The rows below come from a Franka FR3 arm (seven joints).
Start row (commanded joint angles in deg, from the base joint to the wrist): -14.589 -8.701 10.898 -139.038 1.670 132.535 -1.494
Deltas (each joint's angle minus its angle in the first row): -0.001 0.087 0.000 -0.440 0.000 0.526 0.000; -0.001 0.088 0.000 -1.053 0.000 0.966 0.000; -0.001 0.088 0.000 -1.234 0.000 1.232 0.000; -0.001 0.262 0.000 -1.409 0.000 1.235 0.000; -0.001 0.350 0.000 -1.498 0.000 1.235 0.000; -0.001 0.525 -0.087 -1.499 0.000 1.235 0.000; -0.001 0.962 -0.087 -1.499 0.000 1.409 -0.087; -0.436 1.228 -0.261 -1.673 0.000 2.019 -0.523; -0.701 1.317 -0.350 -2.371 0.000 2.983 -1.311; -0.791 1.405 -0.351 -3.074 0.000 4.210 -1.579
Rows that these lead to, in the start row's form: -14.590 -8.614 10.898 -139.478 1.670 133.061 -1.494; -14.590 -8.613 10.898 -140.091 1.670 133.501 -1.494; -14.590 -8.613 10.898 -140.272 1.670 133.767 -1.494; -14.590 -8.439 10.898 -140.447 1.670 133.770 -1.494; -14.590 -8.351 10.898 -140.536 1.670 133.770 -1.494; -14.590 -8.176 10.811 -140.537 1.670 133.770 -1.494; -14.590 -7.739 10.811 -140.537 1.670 133.944 -1.581; -15.025 -7.473 10.637 -140.711 1.670 134.554 -2.017; -15.290 -7.384 10.548 -141.409 1.670 135.518 -2.805; -15.380 -7.296 10.547 -142.112 1.670 136.745 -3.073
